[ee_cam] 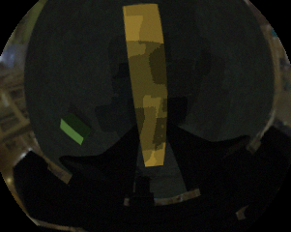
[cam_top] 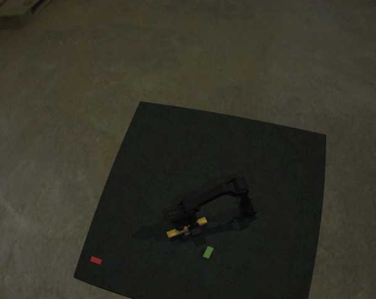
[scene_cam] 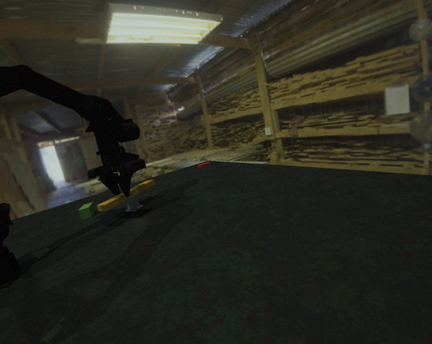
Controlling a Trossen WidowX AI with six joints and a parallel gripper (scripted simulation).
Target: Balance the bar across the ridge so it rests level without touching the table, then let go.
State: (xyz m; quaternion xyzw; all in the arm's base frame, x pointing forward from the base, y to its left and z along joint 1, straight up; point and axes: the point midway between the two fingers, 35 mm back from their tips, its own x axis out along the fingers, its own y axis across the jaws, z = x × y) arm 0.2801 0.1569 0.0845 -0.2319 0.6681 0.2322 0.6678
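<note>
The yellow bar is 20 mm to the left of my gripper tip and 20 mm ahead of it. Also, from my gripper tip: red block 460 mm ahead, 340 mm to the left, 40 mm below; ridge 20 mm to the left, 20 mm ahead, 10 mm below; green block 130 mm to the left, 120 mm behind, 30 mm below.
</note>
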